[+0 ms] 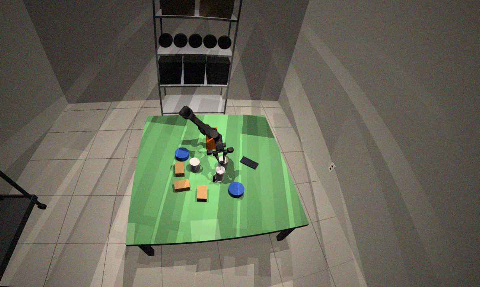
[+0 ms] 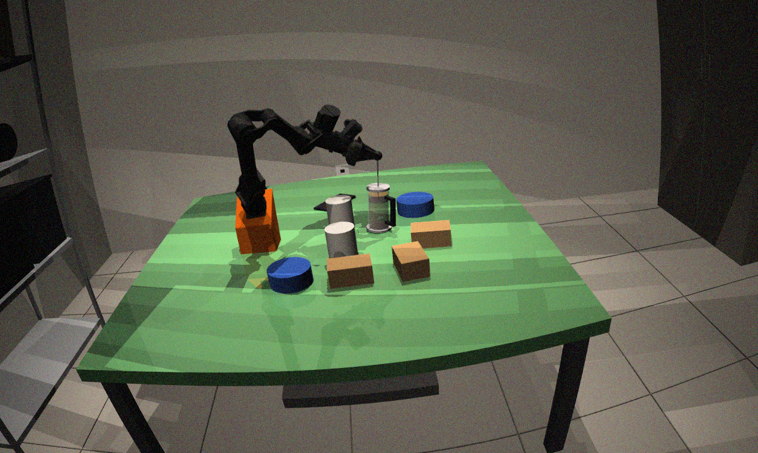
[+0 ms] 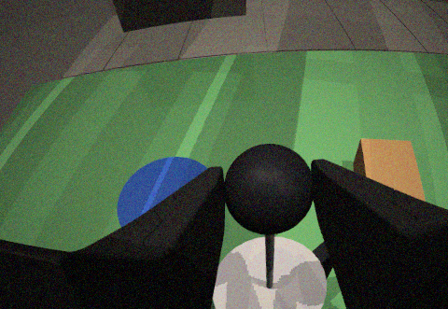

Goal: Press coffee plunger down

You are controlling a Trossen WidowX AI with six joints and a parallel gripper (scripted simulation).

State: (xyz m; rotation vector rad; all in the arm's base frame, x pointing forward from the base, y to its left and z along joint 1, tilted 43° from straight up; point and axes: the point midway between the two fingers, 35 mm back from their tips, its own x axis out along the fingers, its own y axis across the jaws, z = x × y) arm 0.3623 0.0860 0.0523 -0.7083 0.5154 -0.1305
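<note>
Right now the glass coffee press is 110 mm below my gripper tip, 10 mm to the right of it and 10 mm behind it. The rest, counted from my gripper tip: black flat plate 280 mm to the left, 230 mm below, 160 mm behind.
</note>
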